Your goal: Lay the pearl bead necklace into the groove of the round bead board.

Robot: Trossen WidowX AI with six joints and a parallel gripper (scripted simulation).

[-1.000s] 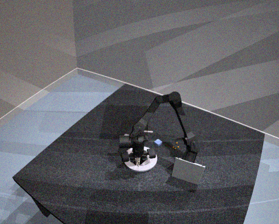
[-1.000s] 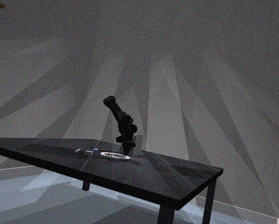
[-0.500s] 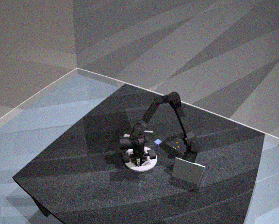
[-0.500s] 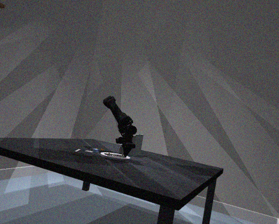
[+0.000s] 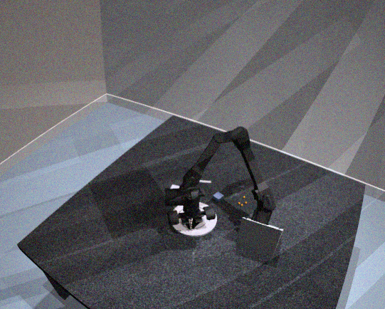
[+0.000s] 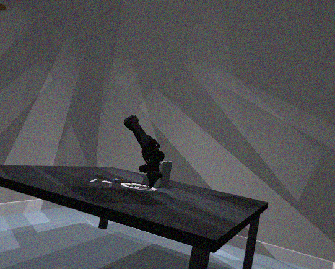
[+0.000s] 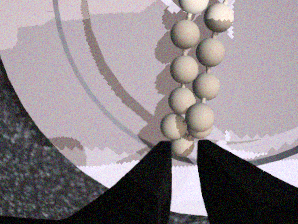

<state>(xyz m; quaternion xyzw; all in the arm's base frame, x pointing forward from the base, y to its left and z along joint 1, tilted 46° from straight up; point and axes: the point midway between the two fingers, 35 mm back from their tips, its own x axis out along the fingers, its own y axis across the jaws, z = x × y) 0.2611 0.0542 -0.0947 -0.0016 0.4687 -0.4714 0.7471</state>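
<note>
Now: gripper tip 6 cm to the left of the round white bead board, 2 cm short of it and 1 cm above it. The rest, counted from my gripper tip: small white block (19 cm ahead, 16 cm to the right); small blue cube (24 cm to the right, 1 cm below); thin white stick (28 cm to the right, 14 cm ahead, 1 cm below).
</note>
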